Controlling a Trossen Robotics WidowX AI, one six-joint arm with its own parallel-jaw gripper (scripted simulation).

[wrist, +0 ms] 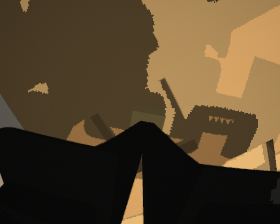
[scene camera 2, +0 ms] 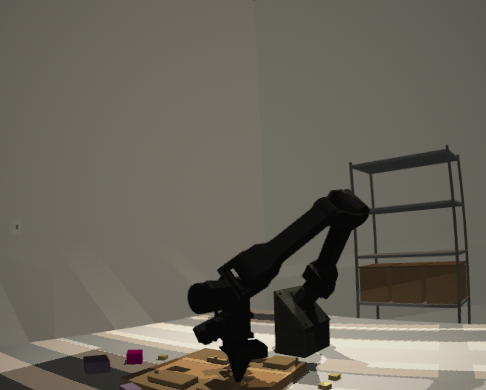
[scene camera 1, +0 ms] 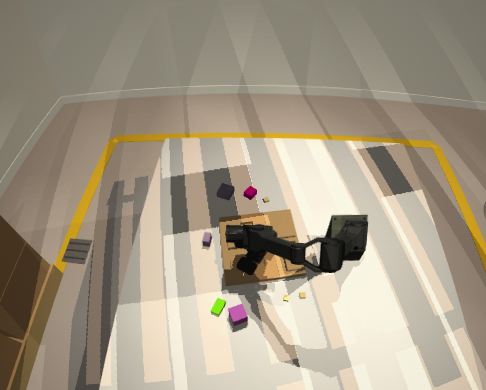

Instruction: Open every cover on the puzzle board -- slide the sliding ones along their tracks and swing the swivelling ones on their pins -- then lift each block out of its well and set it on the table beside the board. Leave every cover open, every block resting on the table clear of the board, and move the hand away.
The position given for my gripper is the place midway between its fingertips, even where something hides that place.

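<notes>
My gripper (wrist: 145,128) in sight, tan puzzle board there too in the wrist view (wrist: 208,76). Scene camera 1: the board (scene camera 1: 272,267).
</notes>
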